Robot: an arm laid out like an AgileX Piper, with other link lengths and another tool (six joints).
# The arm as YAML. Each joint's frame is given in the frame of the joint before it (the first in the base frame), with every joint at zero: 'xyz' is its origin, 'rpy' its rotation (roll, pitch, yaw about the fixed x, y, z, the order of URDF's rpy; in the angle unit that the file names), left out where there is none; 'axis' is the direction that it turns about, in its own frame. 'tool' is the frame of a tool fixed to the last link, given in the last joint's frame.
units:
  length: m
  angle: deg
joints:
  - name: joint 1
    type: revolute
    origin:
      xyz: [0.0, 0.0, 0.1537]
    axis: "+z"
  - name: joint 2
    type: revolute
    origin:
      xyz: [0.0, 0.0, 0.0]
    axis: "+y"
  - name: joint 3
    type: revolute
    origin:
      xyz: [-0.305, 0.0, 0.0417]
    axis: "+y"
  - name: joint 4
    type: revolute
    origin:
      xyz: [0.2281, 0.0, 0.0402]
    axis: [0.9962, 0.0, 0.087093]
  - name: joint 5
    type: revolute
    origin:
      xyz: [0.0, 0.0, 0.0]
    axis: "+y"
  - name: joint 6
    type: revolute
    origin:
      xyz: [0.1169, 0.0, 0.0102]
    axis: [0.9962, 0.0, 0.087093]
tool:
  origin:
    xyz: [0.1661, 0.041, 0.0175]
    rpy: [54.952, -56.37, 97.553]
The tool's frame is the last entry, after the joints.
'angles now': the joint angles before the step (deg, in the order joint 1, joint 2, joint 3, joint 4, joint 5, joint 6). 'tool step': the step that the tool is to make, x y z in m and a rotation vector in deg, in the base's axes. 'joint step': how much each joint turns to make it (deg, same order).
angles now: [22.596 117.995 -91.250 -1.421 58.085 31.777]
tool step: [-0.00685 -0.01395 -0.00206 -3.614 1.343 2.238]
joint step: [0.121 0.254 -1.001 -2.750 3.327 -1.282]
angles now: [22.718 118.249 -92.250 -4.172 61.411 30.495]
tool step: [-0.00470 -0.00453 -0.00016 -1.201 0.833 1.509]
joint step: [0.000 0.001 -0.328 -0.612 1.466 -1.413]
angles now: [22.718 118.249 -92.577 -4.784 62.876 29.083]
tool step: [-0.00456 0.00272 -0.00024 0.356 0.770 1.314]
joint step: [-0.001 0.001 -0.029 0.878 0.489 -1.673]
